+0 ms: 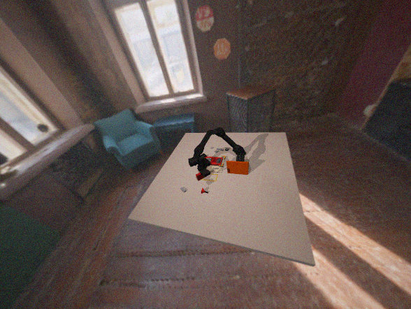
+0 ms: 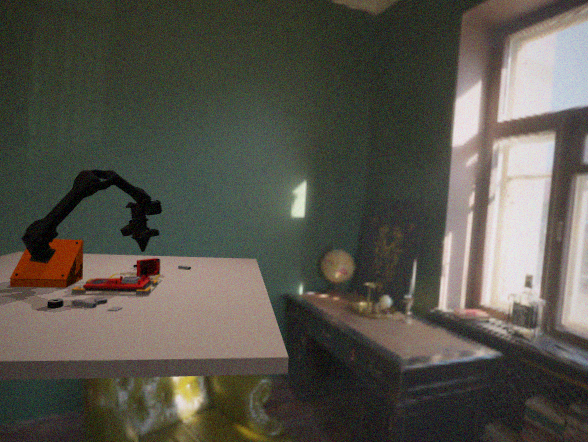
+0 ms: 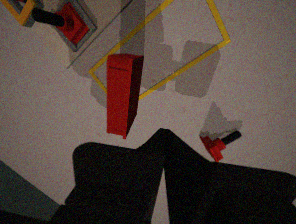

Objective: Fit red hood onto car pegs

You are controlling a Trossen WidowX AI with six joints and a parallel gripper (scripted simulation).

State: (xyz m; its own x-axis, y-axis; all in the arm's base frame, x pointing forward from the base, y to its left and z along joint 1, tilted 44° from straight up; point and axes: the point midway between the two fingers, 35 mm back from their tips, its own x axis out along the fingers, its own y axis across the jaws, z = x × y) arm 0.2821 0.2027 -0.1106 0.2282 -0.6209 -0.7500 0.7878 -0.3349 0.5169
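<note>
My gripper tip is now 40 mm short of the red hood, 40 mm to the left of it and 60 mm above it. The rest, counted from my gripper tip: black wheel: 80 mm behind, 490 mm to the right, 90 mm below.
</note>
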